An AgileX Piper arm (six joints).
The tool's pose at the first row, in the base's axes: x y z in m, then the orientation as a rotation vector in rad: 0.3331 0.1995 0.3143 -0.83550 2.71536 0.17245
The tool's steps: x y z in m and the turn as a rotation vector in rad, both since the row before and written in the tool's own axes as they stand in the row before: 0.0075 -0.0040 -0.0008 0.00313 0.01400 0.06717; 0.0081 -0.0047 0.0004 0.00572 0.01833 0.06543; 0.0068 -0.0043 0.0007 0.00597 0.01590 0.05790; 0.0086 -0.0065 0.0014 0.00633 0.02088 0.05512; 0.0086 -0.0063 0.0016 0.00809 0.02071 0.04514; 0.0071 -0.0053 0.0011 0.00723 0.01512 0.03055; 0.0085 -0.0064 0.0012 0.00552 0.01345 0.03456; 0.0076 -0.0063 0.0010 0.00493 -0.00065 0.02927; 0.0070 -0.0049 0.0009 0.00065 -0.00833 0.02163
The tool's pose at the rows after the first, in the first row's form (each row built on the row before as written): 0.3293 0.1921 0.3126 -0.74783 2.75780 0.17729; 0.3251 0.1843 0.3096 -0.66143 2.80080 0.17659; 0.3213 0.1777 0.3068 -0.58326 2.83637 0.17461; 0.3165 0.1688 0.3028 -0.50883 2.87387 0.17023; 0.3111 0.1604 0.2988 -0.44707 2.90655 0.16151; 0.3063 0.1535 0.2958 -0.40460 2.92893 0.15272; 0.3002 0.1453 0.2925 -0.35570 2.95004 0.14715; 0.2946 0.1376 0.2897 -0.31185 2.95540 0.14362; 0.2890 0.1315 0.2872 -0.27859 2.95126 0.14632
